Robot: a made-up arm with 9 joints. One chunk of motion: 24 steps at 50 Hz.
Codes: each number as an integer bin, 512 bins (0 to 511) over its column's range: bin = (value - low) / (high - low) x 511, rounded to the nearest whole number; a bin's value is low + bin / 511 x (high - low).
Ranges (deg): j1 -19..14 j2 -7..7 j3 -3..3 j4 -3..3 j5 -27..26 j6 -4..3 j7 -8..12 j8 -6..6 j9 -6..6
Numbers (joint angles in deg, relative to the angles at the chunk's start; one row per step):
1: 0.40 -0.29 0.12 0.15 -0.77 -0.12 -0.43 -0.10 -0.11
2: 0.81 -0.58 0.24 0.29 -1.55 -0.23 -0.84 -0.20 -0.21
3: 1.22 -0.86 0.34 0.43 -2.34 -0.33 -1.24 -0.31 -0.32
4: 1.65 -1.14 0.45 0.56 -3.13 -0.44 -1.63 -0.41 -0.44
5: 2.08 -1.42 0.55 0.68 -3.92 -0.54 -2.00 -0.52 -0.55
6: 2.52 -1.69 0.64 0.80 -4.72 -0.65 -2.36 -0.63 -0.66
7: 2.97 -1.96 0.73 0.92 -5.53 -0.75 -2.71 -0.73 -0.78
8: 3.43 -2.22 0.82 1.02 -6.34 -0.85 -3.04 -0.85 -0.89
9: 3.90 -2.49 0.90 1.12 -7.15 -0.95 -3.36 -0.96 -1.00
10: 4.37 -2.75 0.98 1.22 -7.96 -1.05 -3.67 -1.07 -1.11
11: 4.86 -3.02 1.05 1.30 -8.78 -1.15 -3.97 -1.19 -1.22
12: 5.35 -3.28 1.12 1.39 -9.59 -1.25 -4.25 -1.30 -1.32
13: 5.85 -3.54 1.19 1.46 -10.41 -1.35 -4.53 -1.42 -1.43
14: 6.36 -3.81 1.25 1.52 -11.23 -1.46 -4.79 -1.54 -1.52
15: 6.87 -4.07 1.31 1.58 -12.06 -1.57 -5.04 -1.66 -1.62
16: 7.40 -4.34 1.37 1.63 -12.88 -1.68 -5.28 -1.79 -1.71
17: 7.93 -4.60 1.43 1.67 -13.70 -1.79 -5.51 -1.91 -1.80
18: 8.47 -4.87 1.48 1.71 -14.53 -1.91 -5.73 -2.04 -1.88
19: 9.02 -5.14 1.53 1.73 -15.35 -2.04 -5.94 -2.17 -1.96
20: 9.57 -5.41 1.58 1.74 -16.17 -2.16 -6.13 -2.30 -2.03
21: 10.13 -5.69 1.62 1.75 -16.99 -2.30 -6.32 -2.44 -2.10
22: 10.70 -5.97 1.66 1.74 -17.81 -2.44 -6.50 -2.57 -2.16
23: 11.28 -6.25 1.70 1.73 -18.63 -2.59 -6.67 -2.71 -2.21
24: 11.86 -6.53 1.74 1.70 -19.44 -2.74 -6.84 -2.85 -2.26
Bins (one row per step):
1: 300 245 266 268 253 283 193 251 251
2: 307 234 276 280 245 275 183 247 247
3: 313 224 284 292 238 268 173 242 242
4: 320 214 294 303 230 260 163 238 237
5: 326 204 302 313 223 253 153 233 232
6: 333 194 310 324 215 245 144 229 227
7: 340 184 318 334 207 237 135 224 222
8: 347 174 325 342 199 230 127 219 218
9: 355 165 332 351 191 223 119 215 213
10: 362 155 339 359 184 215 111 210 208
11: 369 145 345 366 176 208 103 205 204
12: 377 136 351 374 168 201 96 200 199
13: 385 126 357 380 160 193 89 195 195
14: 393 116 362 385 152 185 82 190 191
15: 401 107 367 390 144 177 76 185 187
16: 409 97 372 394 136 169 69 179 183
17: 417 88 377 398 128 161 64 174 179
18: 425 78 382 401 120 153 58 169 175
19: 434 68 386 403 112 143 53 163 172
20: 442 58 390 404 104 134 48 158 169
21: 451 48 393 405 97 124 43 152 166
22: 460 38 397 404 89 114 38 146 164
23: 469 27 400 403 81 103 34 140 161
24: 478 17 404 400 73 92 30 134 159

